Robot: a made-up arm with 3 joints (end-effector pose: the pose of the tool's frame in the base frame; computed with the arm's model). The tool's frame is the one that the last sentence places.
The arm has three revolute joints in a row. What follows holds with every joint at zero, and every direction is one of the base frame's. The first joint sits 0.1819 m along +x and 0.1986 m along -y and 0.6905 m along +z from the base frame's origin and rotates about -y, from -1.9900 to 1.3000 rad. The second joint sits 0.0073 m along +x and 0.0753 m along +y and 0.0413 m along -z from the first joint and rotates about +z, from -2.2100 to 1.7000 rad. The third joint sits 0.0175 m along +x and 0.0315 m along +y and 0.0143 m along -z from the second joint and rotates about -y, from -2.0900 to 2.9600 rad. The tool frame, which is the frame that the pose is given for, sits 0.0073 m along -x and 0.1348 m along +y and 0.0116 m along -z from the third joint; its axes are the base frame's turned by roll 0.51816, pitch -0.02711 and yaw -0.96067 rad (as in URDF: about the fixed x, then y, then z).
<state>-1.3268 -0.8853 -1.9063</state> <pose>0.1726 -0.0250 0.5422 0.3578 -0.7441 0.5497 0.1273</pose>
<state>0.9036 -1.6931 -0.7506</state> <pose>0.3347 -0.1478 0.7889 0.5760 0.0030 -0.7889 0.2139</pose>
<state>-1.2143 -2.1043 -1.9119</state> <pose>0.1908 -0.2156 0.5381 0.0702 -0.3764 0.8508 0.3599</pose>
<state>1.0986 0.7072 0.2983</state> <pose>0.2022 0.0122 0.5789 0.3520 -0.6008 0.1061 0.7099</pose>
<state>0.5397 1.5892 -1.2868</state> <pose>0.0721 -0.1220 0.5643 -0.3975 -0.0193 0.1021 0.9117</pose>
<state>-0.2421 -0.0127 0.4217</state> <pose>0.1896 0.0428 0.6174 0.2574 -0.2087 -0.4268 0.8414</pose>
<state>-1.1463 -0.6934 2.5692</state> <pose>0.1928 -0.0145 0.5455 0.1625 -0.7432 -0.0552 0.6466</pose>
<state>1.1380 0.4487 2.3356</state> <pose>0.2144 0.0400 0.6348 -0.5224 0.7085 -0.4256 0.2096</pose>
